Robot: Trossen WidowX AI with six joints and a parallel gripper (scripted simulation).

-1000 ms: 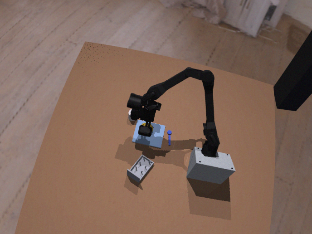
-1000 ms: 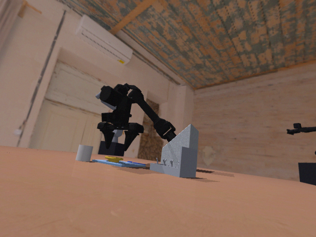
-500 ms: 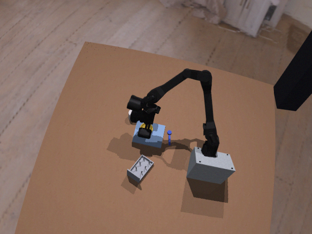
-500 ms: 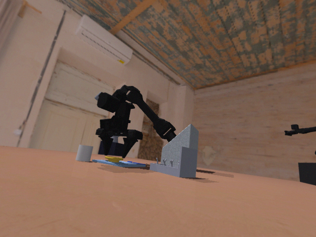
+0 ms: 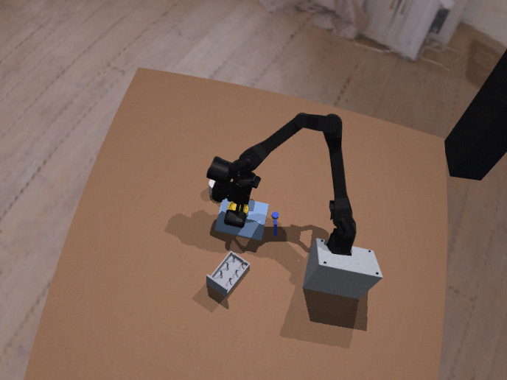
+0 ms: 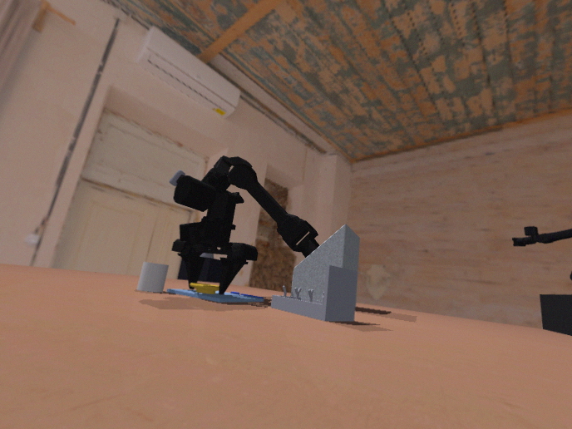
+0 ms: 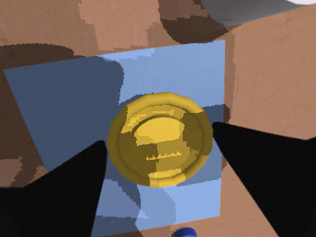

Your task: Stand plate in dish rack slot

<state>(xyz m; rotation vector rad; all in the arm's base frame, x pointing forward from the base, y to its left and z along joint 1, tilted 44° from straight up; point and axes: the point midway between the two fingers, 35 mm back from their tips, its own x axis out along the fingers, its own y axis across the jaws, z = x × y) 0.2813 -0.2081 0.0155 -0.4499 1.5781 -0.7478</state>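
My gripper tip is now 20 mm short of the grey dish rack, 220 mm to the right of it and 20 mm below it. The rest, counted from my gripper tip: yellow plate 10 mm above; then blue object 120 mm behind, 30 mm to the left; then white cylinder 80 mm ahead, 70 mm to the right, 20 mm above.
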